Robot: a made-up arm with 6 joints. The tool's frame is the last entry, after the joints. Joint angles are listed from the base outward. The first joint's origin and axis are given. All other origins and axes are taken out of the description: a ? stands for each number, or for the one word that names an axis. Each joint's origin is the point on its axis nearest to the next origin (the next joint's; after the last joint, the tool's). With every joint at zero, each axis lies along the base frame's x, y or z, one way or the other. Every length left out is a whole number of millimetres.
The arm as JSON. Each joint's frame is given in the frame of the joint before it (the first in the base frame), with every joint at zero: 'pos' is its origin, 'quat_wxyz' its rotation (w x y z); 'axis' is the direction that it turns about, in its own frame. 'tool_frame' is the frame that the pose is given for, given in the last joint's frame.
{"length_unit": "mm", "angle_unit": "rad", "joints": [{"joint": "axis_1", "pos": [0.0, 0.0, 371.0], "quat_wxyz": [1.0, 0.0, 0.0, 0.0], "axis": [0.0, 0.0, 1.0]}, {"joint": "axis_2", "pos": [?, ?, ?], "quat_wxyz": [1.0, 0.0, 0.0, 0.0], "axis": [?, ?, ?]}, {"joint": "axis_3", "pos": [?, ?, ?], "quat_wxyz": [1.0, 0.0, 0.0, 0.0], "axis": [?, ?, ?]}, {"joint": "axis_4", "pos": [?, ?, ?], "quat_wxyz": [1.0, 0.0, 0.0, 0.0], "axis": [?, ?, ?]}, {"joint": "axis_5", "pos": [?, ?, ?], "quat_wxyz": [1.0, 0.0, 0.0, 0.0], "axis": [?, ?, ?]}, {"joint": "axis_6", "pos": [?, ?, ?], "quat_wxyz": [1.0, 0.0, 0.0, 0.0], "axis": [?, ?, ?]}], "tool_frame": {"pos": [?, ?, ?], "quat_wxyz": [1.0, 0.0, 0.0, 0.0]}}
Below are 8 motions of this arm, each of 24 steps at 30 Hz.
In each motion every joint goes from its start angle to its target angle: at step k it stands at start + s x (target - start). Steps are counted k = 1, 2, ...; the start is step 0. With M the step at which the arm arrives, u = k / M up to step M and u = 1 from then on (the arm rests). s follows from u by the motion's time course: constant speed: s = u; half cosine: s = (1 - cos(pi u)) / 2; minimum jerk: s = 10 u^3 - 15 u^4 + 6 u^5.
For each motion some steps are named. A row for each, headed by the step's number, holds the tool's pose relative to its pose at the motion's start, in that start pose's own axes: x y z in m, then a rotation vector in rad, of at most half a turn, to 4 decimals.
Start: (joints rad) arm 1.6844 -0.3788 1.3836 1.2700 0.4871 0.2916
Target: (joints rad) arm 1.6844 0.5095 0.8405 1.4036 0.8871 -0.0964
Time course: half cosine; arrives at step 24
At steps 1, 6, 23, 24:
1: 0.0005 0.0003 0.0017 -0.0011 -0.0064 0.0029
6: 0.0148 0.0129 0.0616 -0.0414 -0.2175 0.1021
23: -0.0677 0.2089 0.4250 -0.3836 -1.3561 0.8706
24: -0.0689 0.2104 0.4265 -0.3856 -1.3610 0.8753

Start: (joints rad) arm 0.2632 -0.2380 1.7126 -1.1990 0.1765 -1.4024
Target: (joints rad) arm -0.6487 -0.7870 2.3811 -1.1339 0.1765 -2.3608
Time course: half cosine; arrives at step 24
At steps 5, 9, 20, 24:
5: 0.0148 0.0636 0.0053 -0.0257 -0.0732 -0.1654
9: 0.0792 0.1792 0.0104 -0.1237 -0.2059 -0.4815
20: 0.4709 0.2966 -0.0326 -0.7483 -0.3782 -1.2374
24: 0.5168 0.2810 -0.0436 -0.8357 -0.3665 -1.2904

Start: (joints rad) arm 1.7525 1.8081 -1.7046 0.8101 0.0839 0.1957
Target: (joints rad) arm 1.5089 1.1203 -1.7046 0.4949 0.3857 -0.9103
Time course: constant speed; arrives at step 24
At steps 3, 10, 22, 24:
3: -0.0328 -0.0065 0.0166 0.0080 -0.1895 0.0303
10: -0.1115 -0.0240 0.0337 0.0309 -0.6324 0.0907
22: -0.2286 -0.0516 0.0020 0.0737 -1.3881 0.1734
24: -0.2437 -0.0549 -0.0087 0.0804 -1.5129 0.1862

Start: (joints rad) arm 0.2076 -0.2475 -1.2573 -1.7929 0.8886 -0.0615
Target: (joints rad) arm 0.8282 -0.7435 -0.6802 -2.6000 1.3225 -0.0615
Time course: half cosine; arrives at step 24
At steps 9, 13, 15, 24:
9: -0.0193 -0.0464 -0.0591 0.0981 0.1119 0.2357
13: -0.0494 -0.0923 -0.0939 0.1999 0.2365 0.4516
15: -0.0695 -0.1164 -0.1048 0.2587 0.3103 0.5601
24: -0.1348 -0.1789 -0.1090 0.4336 0.5287 0.8185

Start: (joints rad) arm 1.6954 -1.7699 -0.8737 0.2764 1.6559 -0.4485
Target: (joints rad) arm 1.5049 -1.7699 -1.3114 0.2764 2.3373 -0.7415
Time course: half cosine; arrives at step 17
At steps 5, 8, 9, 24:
5: 0.0500 -0.0144 -0.0204 0.0882 -0.0520 0.2182
8: 0.1203 -0.0169 -0.0515 0.2250 -0.1098 0.4886
9: 0.1465 -0.0129 -0.0639 0.2810 -0.1278 0.5833
24: 0.2684 0.0475 -0.1316 0.6065 -0.1900 1.0198

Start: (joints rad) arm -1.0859 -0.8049 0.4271 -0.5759 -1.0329 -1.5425
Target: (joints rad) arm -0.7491 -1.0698 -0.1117 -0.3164 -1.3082 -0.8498
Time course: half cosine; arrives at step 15
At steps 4, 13, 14, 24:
4: 0.0246 -0.0307 -0.0496 0.0726 0.0809 0.0387
13: 0.1591 -0.0776 -0.3062 0.3955 0.5684 0.2645
14: 0.1643 -0.0761 -0.3167 0.4073 0.5920 0.2758
24: 0.1661 -0.0755 -0.3202 0.4113 0.6001 0.2796

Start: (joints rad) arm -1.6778 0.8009 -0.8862 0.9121 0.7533 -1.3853
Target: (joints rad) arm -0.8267 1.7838 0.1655 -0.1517 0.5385 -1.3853
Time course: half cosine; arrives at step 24
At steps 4, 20, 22, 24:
4: 0.0090 0.0246 0.0099 0.0242 0.1176 -0.0052
20: 0.2358 0.5138 0.1253 -0.4104 1.1455 0.6704
22: 0.2261 0.5545 0.1369 -0.4786 1.1482 0.7266
24: 0.2216 0.5682 0.1412 -0.5025 1.1472 0.7453

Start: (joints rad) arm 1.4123 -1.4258 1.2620 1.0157 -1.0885 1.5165
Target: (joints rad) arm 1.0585 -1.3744 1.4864 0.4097 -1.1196 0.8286
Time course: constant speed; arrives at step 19
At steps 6, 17, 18, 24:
6: -0.0771 -0.0539 -0.0165 0.1209 -0.1568 -0.1549
17: -0.2283 -0.0984 -0.0681 0.2634 -0.3649 -0.4847
18: -0.2423 -0.0988 -0.0727 0.2704 -0.3780 -0.5163
24: -0.2564 -0.0986 -0.0771 0.2764 -0.3901 -0.5480

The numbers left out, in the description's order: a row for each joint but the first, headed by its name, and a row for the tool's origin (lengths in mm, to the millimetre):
axis_2: xyz 0.0 24.0 0.0, axis -1.0 0.0 0.0
axis_3: xyz 0.0 4.0 490.0, axis 0.0 0.0 -1.0
axis_4: xyz -29.0 124.0 0.0, axis 0.0 -1.0 0.0
axis_5: xyz -42.0 0.0 -353.0, axis 0.0 0.0 1.0
axis_6: xyz -100.0 -208.0 0.0, axis 0.0 1.0 0.0
tool: xyz -6.0 0.0 108.0

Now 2 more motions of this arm.
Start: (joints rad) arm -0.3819 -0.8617 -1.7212 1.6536 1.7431 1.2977
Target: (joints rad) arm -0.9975 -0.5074 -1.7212 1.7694 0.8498 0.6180
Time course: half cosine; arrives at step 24
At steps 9, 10, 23, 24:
9: 0.0596 0.0528 -0.0403 0.1688 -0.0937 0.0371
10: 0.0686 0.0652 -0.0507 0.2025 -0.1077 0.0361
23: 0.0906 0.2133 -0.1809 0.4755 -0.1765 -0.1397
24: 0.0903 0.2144 -0.1818 0.4767 -0.1767 -0.1419

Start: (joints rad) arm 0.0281 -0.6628 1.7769 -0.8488 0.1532 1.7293
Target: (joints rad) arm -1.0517 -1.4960 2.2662 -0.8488 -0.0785 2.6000
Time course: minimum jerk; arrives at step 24
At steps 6, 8, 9, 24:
6: -0.0195 0.0323 -0.0146 0.0439 0.1704 0.1606
8: -0.0481 0.0612 -0.0291 0.0689 0.3528 0.3239
9: -0.0698 0.0759 -0.0375 0.0741 0.4679 0.4227
24: -0.4130 -0.0125 -0.0447 -0.3615 1.8464 1.2938

